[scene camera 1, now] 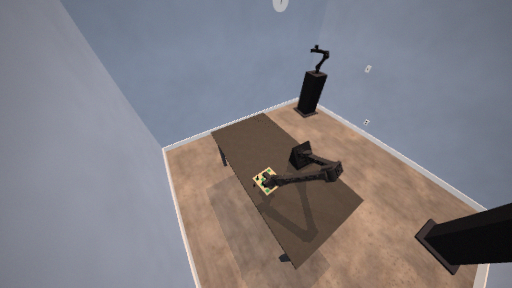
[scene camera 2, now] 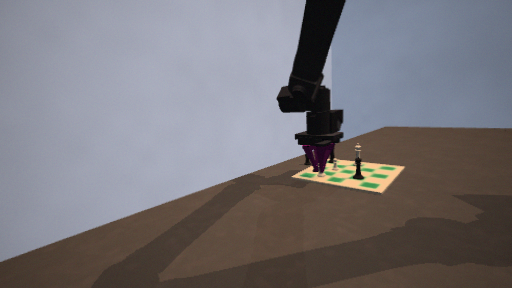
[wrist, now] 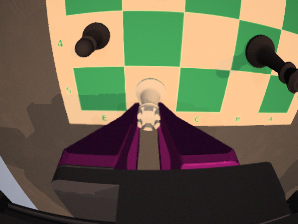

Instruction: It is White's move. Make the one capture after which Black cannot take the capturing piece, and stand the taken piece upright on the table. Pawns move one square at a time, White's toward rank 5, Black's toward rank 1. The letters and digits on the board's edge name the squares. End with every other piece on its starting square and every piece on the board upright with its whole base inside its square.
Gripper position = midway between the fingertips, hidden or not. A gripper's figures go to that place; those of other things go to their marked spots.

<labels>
The gripper (wrist: pixel 148 110): 13 cm from the lens. A black pawn (wrist: pixel 96 33): 12 cm from the lens.
</labels>
